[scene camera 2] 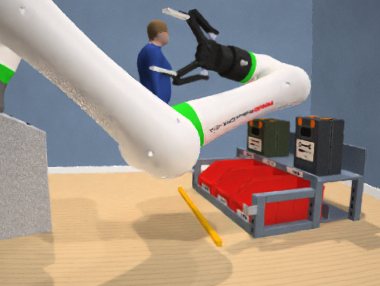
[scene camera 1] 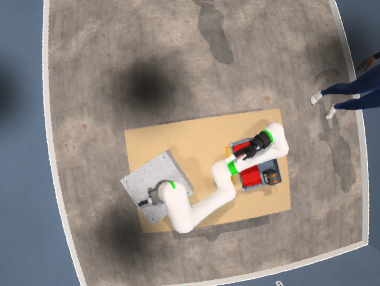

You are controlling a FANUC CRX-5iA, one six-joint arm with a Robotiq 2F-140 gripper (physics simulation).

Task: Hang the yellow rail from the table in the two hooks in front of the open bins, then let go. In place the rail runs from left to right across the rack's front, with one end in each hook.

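Places are measured from the arm's base along level axes (x ahead, y left, z up), in centimetres.
Pixels of known places: gripper, fingertip midpoint: (scene camera 2: 158, 38) (scene camera 1: 231, 162).
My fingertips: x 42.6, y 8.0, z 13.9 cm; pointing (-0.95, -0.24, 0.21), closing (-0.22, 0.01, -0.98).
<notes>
Ahead of a thing's pixels: the offset from my fingertips to its middle. "*": to the spot under its first point.
The yellow rail @[dx +5.4, dy -13.0, dz -39.9 cm] (scene camera 1: 227, 151) (scene camera 2: 200, 216) lies on the table in front of the rack @[* dx +17.9, dy -31.0, dz -39.2 cm] (scene camera 2: 285, 228), apart from it. In the scene camera 1 view the arm covers part of the rail. The near hook @[* dx +9.4, dy -31.3, dz -34.3 cm] (scene camera 2: 249, 210) is a light bracket on the rack's front post and holds nothing. The far hook is hidden behind the arm's elbow in the scene camera 2 view. Red open bins (scene camera 1: 250, 176) (scene camera 2: 287, 200) stand in the rack behind the hooks. My gripper (scene camera 1: 240, 155) (scene camera 2: 169, 42) is wide open and empty, high above the table and tilted, its fingers pointing away from the boxes.
A dark box @[dx +30.2, dy -24.0, dz -24.1 cm] (scene camera 1: 271, 176) (scene camera 2: 318, 145) and a green box @[dx +30.9, dy -0.9, dz -25.3 cm] (scene camera 2: 270, 137) stand on the rack's upper shelf. The arm's elbow (scene camera 2: 160, 152) hangs over the table near the rail's far end. The grey pedestal (scene camera 1: 155, 170) (scene camera 2: 22, 175) stands at the left. A person (scene camera 1: 365, 87) stands beyond the table.
</notes>
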